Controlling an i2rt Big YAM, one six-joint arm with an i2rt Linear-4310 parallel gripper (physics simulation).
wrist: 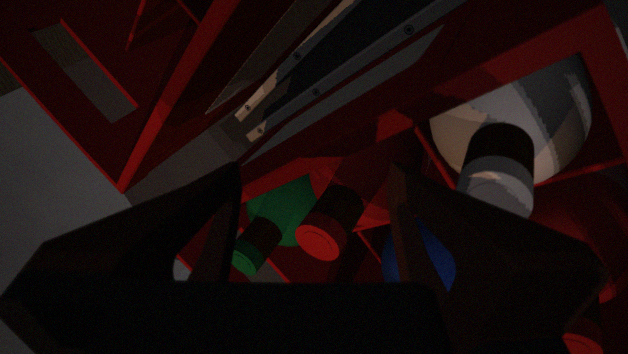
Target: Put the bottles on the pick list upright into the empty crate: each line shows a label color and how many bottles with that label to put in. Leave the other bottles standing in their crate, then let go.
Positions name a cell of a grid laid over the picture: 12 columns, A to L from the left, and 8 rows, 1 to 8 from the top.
Scene:
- my gripper: G4
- blue bottle: I6
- green bottle: F5

